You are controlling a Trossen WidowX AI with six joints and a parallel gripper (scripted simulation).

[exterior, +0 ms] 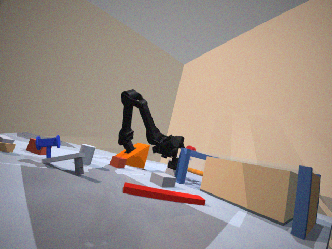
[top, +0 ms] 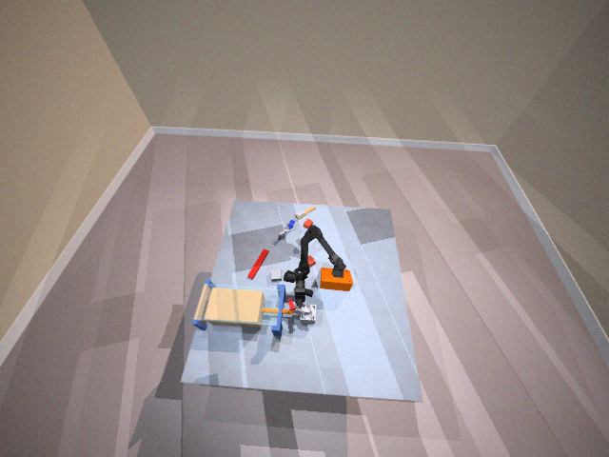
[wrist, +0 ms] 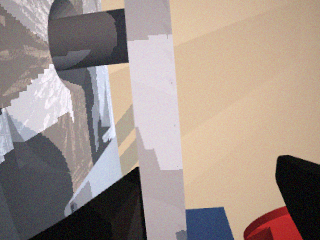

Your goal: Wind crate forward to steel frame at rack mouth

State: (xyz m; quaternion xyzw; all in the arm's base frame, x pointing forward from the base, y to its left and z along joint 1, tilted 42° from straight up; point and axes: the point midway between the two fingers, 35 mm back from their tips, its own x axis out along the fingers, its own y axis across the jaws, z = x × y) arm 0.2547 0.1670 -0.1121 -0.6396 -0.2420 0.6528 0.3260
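My gripper tip is 1 cm to the left of the red-knobbed winch handle, 1 cm short of it and 1 cm above it. From my gripper tip the other things lie so: red knob (5 cm ahead, 2 cm to the right, 2 cm above); then blue frame (11 cm ahead, 3 cm below, 1 cm to the right); then winch (10 cm below, 7 cm behind, 1 cm to the right).
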